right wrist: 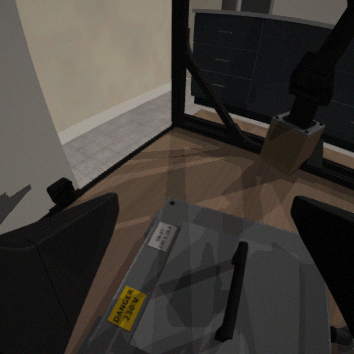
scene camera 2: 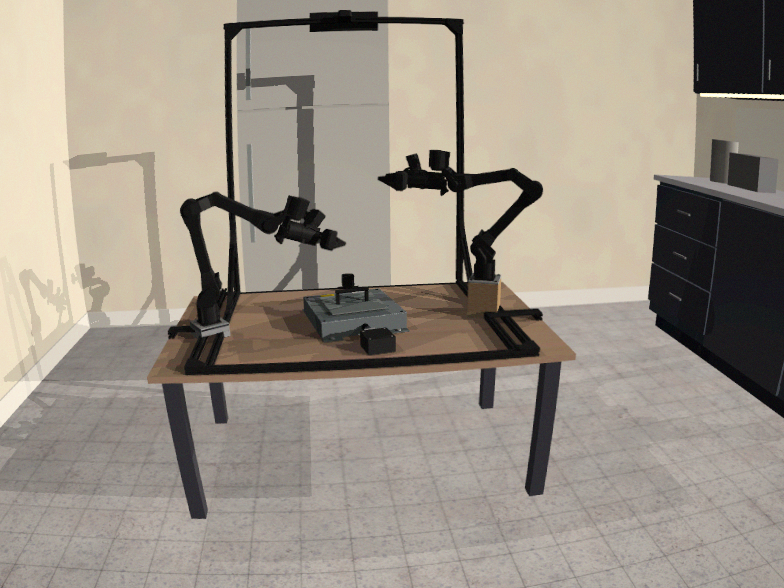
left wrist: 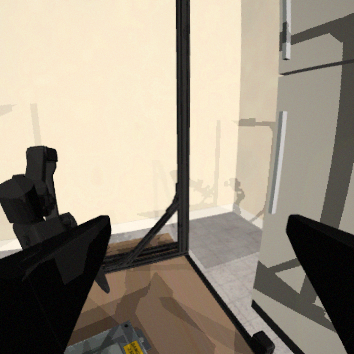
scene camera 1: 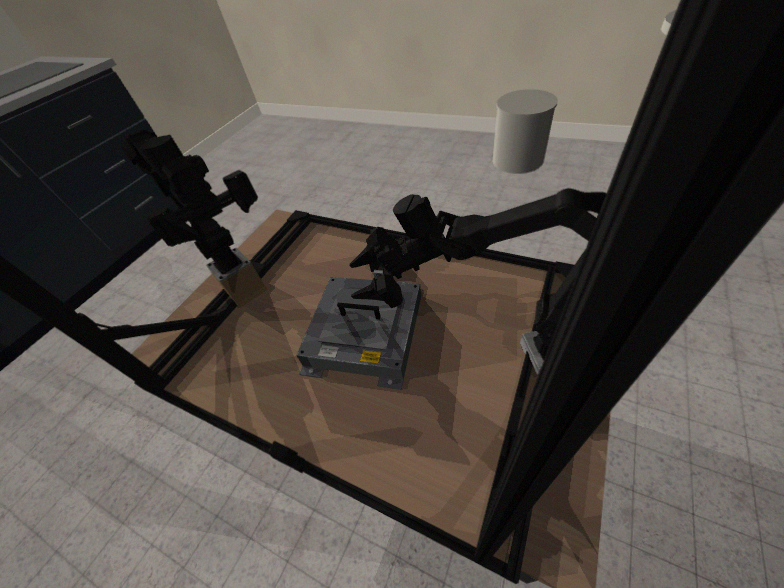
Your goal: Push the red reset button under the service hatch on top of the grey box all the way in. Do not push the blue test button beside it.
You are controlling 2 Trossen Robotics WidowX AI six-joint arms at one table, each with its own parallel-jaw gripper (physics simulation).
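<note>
The grey box (scene camera 1: 347,365) (scene camera 2: 354,326) (left wrist: 107,342) (right wrist: 210,212) stands mid-table. Its service hatch (scene camera 1: 329,327) (right wrist: 275,290) lies flat and closed on top, with a black handle (scene camera 1: 359,307) (scene camera 2: 352,292) (right wrist: 235,295) standing up from it. The red reset button and the blue test button do not show. My right gripper (scene camera 1: 353,279) (scene camera 2: 343,243) (right wrist: 206,203) is open and empty, above the box and apart from the handle. My left gripper (scene camera 2: 381,179) (left wrist: 199,223) is open and empty, high above the table.
A small black box (scene camera 2: 378,340) stands beside the grey box. A yellow danger label (scene camera 1: 370,356) (right wrist: 127,307) is on the grey box's edge. The left arm's wooden base block (scene camera 1: 245,284) (scene camera 2: 483,296) (right wrist: 287,147) stands at one side. Black frame rails (scene camera 2: 367,363) border the table.
</note>
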